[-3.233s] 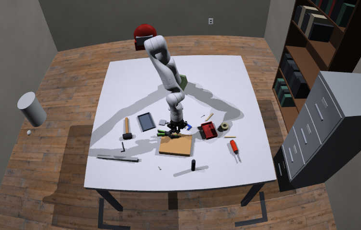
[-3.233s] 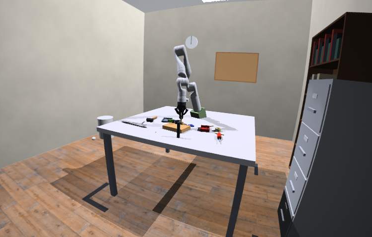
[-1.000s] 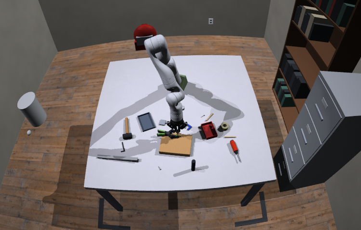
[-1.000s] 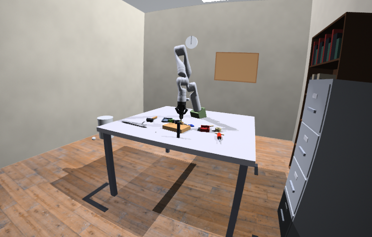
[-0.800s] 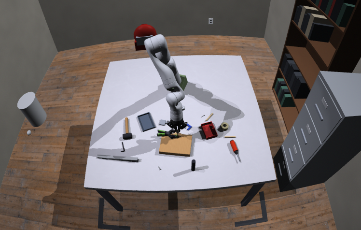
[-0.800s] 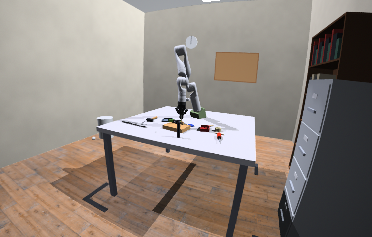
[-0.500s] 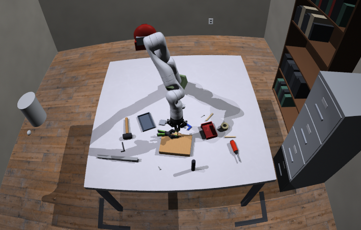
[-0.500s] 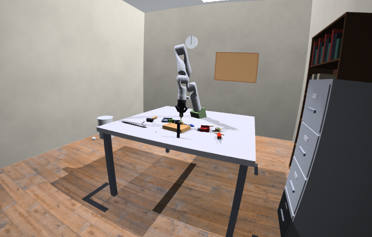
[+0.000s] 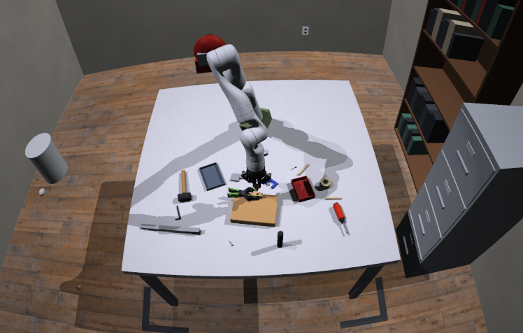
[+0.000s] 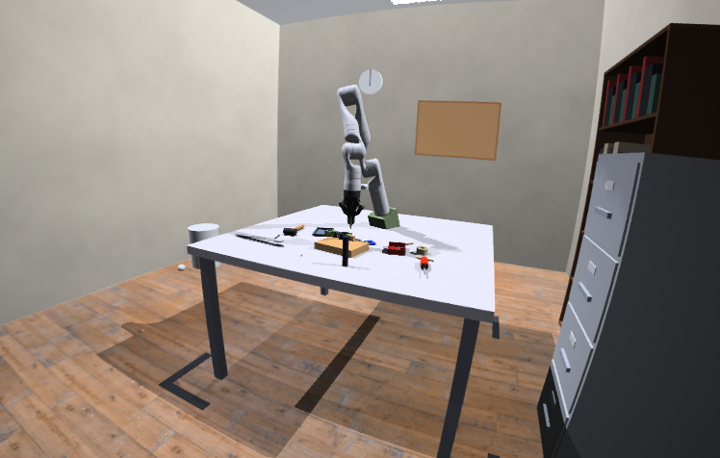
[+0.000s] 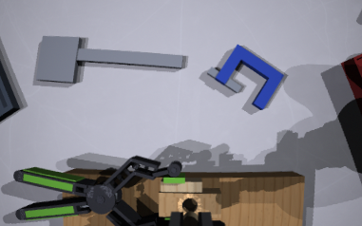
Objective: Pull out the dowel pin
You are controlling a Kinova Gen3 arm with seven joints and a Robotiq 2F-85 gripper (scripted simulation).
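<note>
My hand is 20 mm above the round dowel pin. Also, from my hand: grey t-shaped tool (130 mm behind, 120 mm below, 70 mm to the right); then wooden bench board (100 mm below, 50 mm ahead, 20 mm to the right); then wooden block (80 mm below).
</note>
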